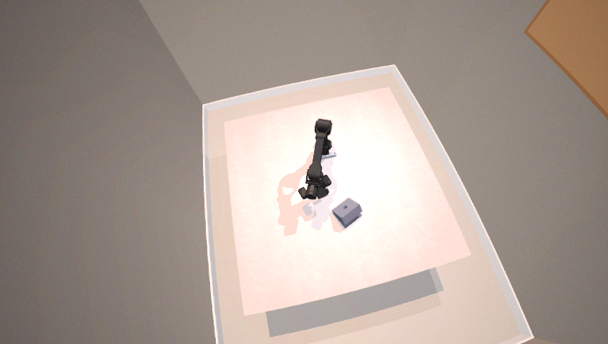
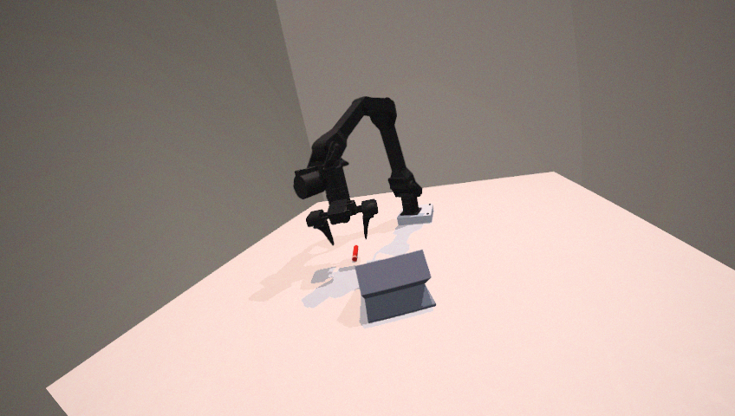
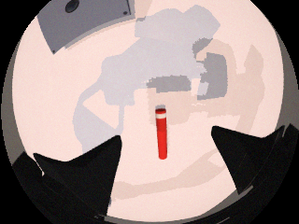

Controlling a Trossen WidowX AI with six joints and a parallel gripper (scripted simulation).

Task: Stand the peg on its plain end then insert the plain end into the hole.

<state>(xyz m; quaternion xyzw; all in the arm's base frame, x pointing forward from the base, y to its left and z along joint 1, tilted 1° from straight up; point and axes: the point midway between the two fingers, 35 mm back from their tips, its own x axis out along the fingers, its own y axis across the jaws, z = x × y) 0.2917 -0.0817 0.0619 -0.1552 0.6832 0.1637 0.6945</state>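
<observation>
My gripper tip is 10 mm past the red peg and 50 mm above it. Round my gripper tip: grey sloped panel: 120 mm ahead, 170 mm to the left, 10 mm below.
</observation>
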